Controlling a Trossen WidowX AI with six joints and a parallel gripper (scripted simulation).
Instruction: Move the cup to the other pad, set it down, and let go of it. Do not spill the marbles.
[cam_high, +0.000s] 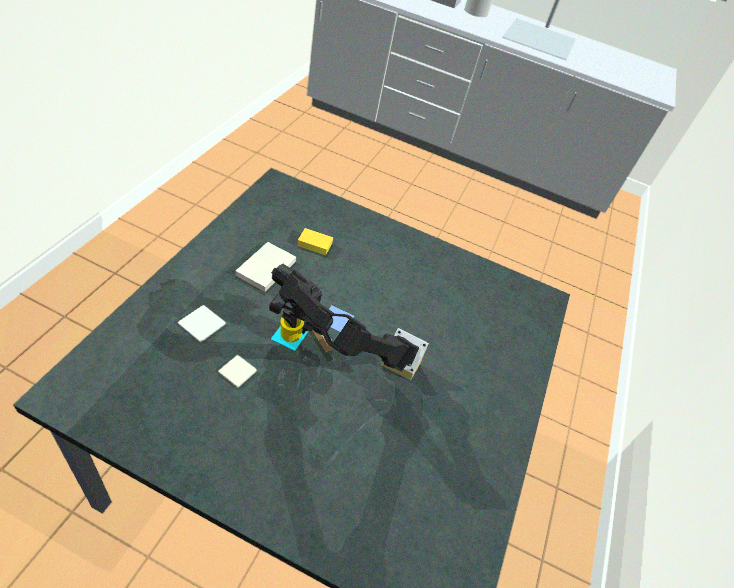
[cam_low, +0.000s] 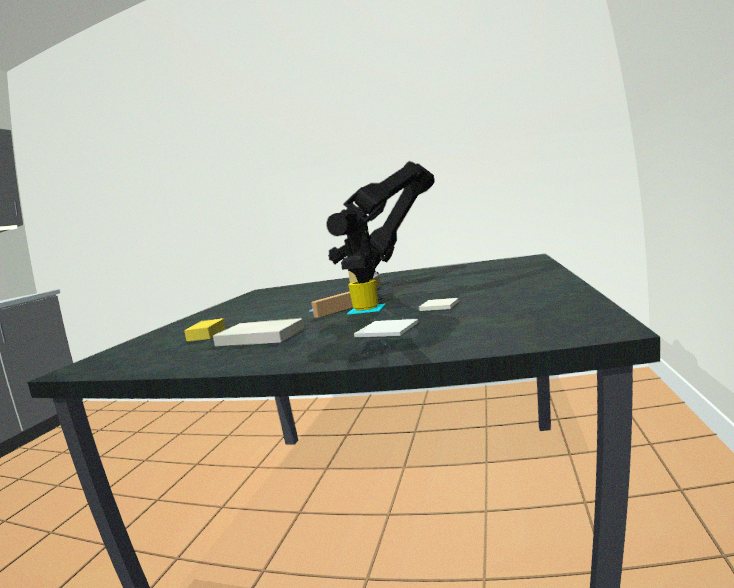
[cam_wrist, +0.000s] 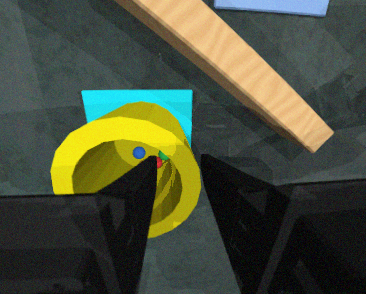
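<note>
My gripper tip is 20 mm short of the yellow cup and 10 mm above it. From my gripper tip the other things lie so: wooden bar: 70 mm to the right, 30 mm below, 20 mm behind; then cyan pad: 50 mm below, 30 mm ahead; then pale blue pad: 140 mm to the right, 60 mm behind, 50 mm below.
</note>
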